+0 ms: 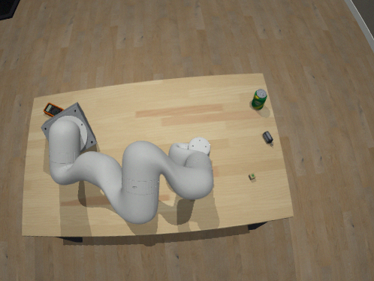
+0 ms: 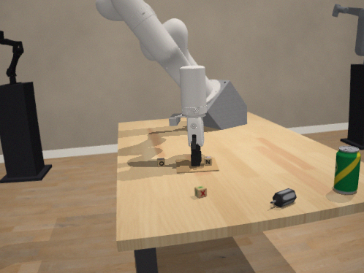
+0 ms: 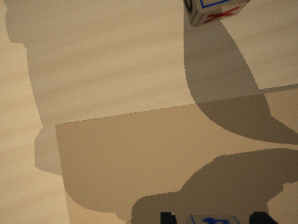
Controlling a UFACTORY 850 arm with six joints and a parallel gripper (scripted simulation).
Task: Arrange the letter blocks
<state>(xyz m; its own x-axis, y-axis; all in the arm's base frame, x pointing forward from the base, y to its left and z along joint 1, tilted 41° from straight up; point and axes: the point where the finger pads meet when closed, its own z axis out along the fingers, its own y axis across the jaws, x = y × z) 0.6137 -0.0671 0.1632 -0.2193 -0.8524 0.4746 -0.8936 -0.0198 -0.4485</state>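
The tan mat lies 2 cm below my hand. Also, from my hand: green can 36 cm to the left, 34 cm ahead, 4 cm above; orange meter 80 cm behind, 38 cm to the left, 1 cm below.
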